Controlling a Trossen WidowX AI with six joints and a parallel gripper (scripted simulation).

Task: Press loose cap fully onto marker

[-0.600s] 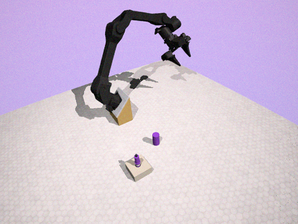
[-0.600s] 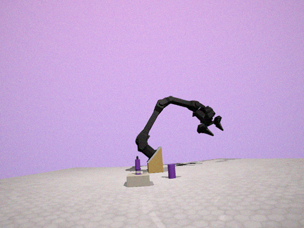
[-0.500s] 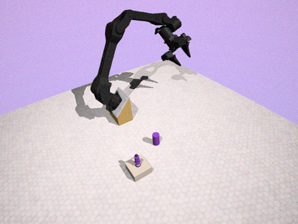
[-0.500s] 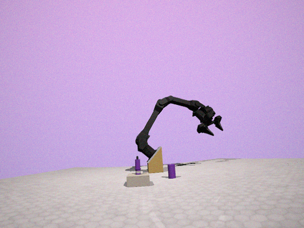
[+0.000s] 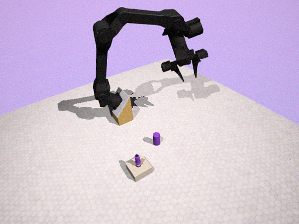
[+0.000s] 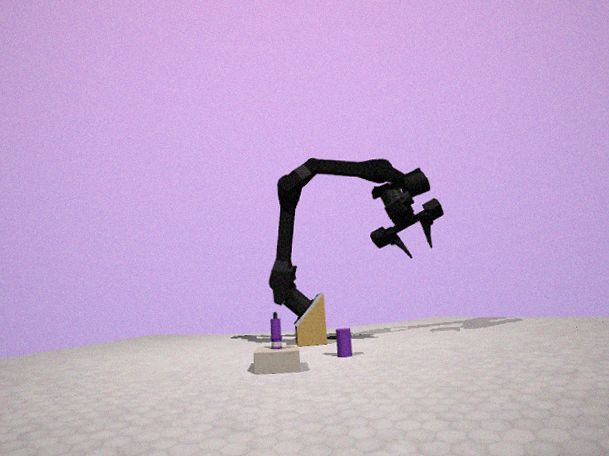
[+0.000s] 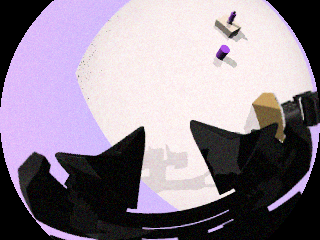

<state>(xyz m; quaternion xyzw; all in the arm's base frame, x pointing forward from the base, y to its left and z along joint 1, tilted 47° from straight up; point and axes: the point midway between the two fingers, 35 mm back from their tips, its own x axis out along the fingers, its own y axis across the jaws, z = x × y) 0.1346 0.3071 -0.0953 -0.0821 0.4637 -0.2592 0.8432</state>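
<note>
Right now my gripper tip is 210 mm to the left of the marker cap, 170 mm above it and 80 mm short of it. From my gripper tip the other things lie so: holder block: 320 mm to the right, 180 mm below, 170 mm ahead.
</note>
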